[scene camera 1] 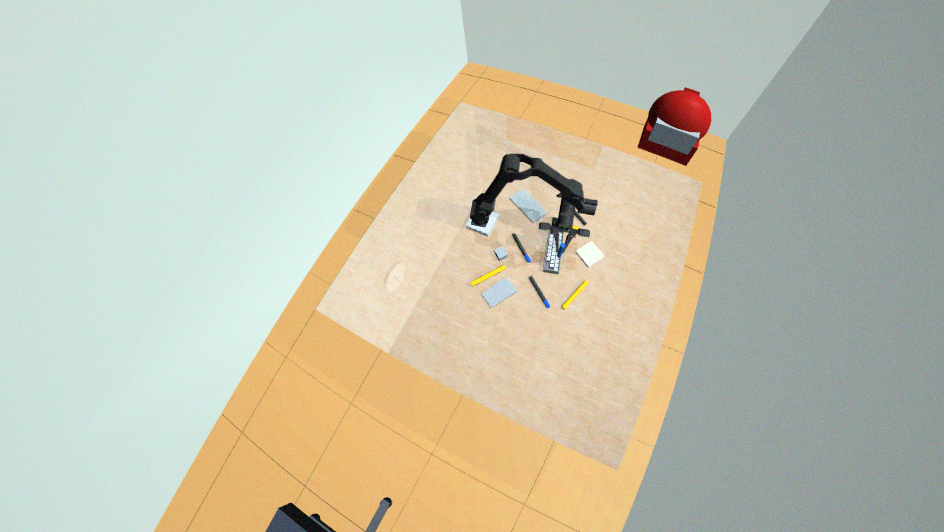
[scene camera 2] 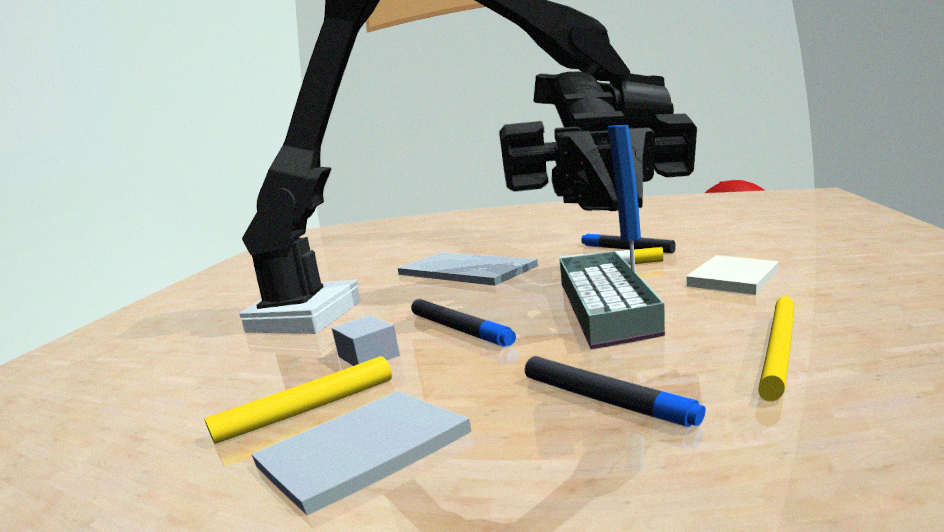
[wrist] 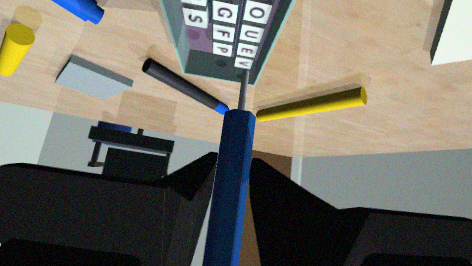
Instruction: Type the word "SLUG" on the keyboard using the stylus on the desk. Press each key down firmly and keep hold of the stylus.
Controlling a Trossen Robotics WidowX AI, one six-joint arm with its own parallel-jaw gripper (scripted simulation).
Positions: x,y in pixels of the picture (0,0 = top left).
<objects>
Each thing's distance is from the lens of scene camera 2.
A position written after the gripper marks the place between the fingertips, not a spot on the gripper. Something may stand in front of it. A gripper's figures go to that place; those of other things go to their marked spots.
gripper (scene camera 2: 628,204): 46 cm
stylus (scene camera 2: 620,144): 44 cm
grey cube (scene camera 2: 366,338): 45 cm
white pad (scene camera 2: 730,274): 56 cm
The marked spots on the grey cube and the white pad are 34 cm apart.
</objects>
